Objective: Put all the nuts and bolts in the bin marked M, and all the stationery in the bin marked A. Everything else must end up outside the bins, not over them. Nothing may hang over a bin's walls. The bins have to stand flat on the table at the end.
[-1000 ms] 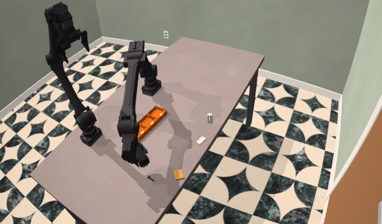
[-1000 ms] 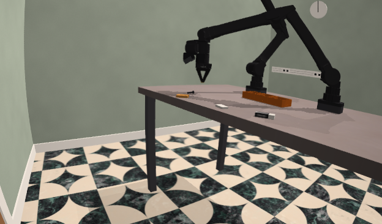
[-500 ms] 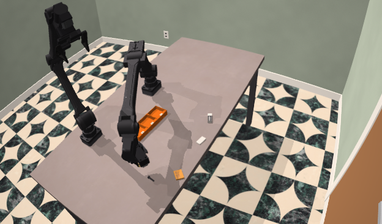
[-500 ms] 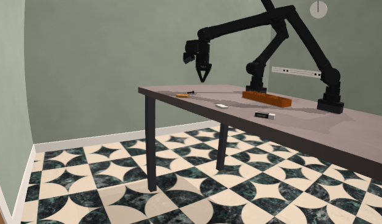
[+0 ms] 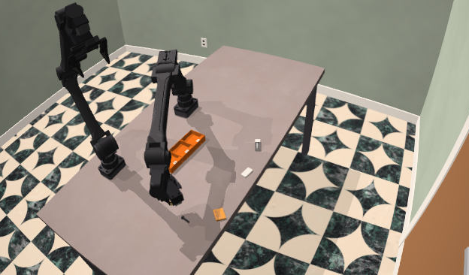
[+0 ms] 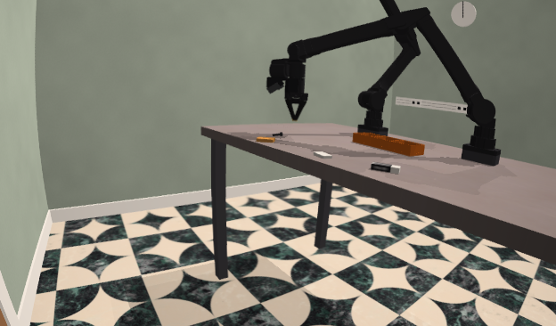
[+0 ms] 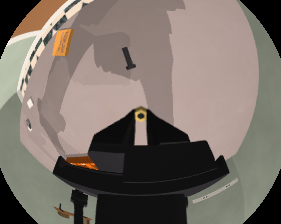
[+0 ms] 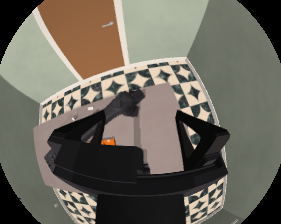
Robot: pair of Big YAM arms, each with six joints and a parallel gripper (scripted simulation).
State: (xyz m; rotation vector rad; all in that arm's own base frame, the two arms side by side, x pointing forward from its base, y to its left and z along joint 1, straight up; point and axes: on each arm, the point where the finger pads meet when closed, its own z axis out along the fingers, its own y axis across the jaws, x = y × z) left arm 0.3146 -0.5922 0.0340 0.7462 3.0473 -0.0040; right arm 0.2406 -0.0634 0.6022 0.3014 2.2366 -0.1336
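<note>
Right now the black bolt is 60 mm ahead of my left hand and 60 mm below it. Also, from my left hand: orange notepad 160 mm ahead, 100 mm to the left, 60 mm below; orange double bin 200 mm behind, 270 mm to the left, 50 mm below; brass nut 10 mm below.
</note>
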